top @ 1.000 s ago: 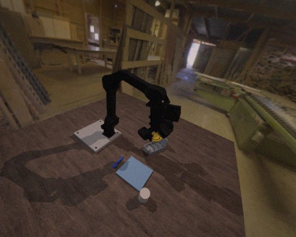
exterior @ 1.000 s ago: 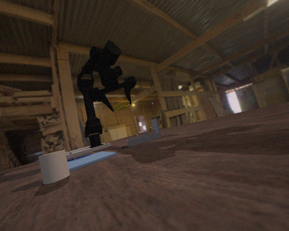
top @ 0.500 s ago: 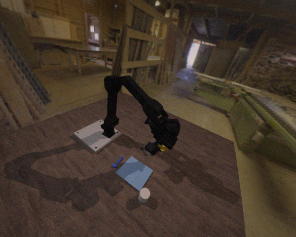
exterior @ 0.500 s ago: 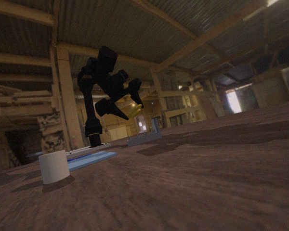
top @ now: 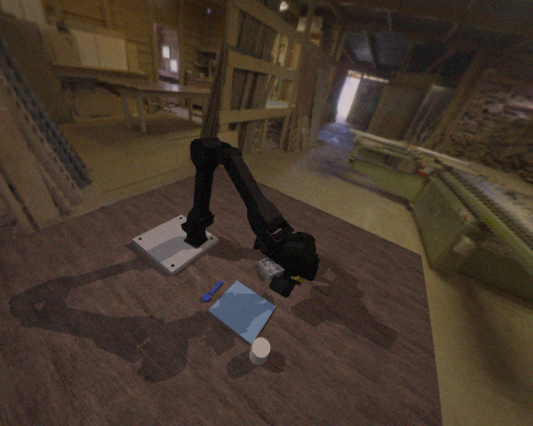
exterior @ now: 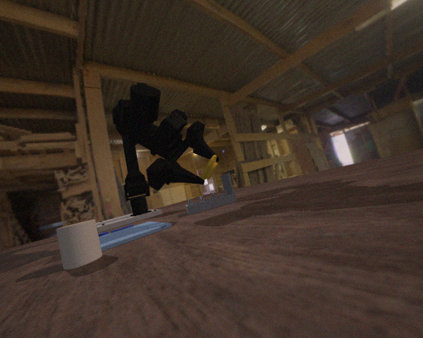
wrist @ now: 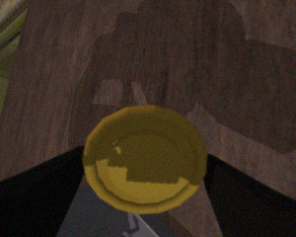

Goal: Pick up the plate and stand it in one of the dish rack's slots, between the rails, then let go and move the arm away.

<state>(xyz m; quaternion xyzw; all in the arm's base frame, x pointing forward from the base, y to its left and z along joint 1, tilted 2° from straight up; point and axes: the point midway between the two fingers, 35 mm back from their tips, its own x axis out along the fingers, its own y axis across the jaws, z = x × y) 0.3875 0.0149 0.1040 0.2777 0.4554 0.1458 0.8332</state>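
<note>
The grey dish rack is 10 cm behind my gripper tip, 6 cm below it and 5 cm to the left of it. The rest, counted from my gripper tip: small blue spoon: 23 cm behind, 17 cm to the right, 8 cm below; then white cup: 24 cm to the right, 6 cm below, 2 cm behind; then yellow plate: right at my gripper tip.
</note>
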